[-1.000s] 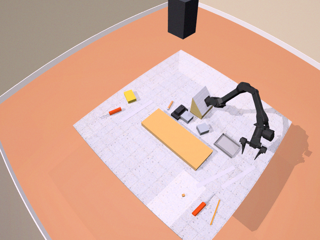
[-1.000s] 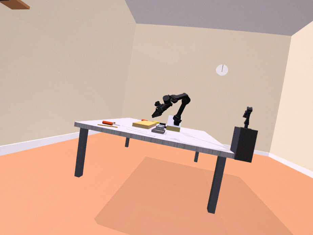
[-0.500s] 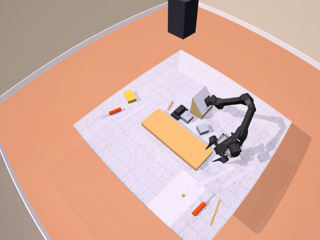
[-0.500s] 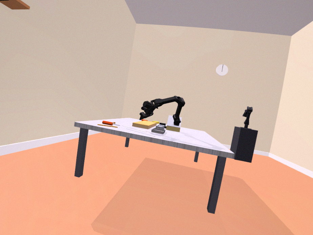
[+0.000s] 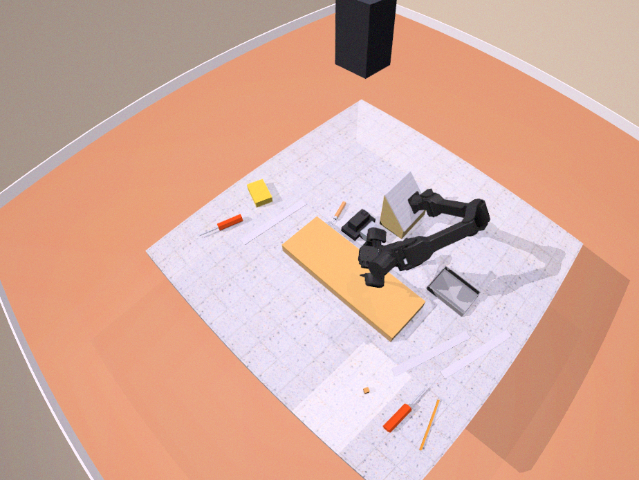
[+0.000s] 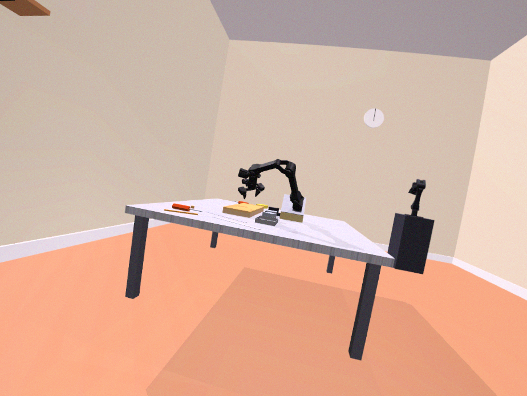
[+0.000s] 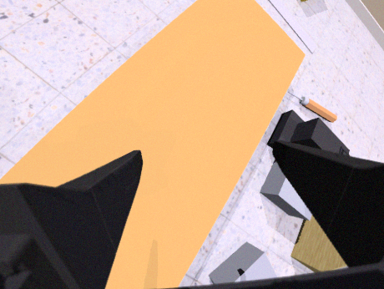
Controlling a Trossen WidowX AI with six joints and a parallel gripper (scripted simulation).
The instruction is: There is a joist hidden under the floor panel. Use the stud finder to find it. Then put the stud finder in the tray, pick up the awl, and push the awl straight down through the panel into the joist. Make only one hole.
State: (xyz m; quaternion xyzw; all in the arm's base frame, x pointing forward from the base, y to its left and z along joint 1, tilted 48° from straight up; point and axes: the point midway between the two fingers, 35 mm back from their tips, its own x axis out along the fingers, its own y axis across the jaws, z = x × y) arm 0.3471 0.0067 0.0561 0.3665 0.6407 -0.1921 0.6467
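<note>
Right now my gripper tip is 18 cm past the stud finder, 15 cm to the left of it and 7 cm above it. From my gripper tip the other things lie so: tiny orange cube: 29 cm to the left, 29 cm ahead, 10 cm below; then grey tray: 29 cm to the left, 19 cm behind, 10 cm below; then awl: 24 cm to the right, 14 cm behind, 10 cm below.
</note>
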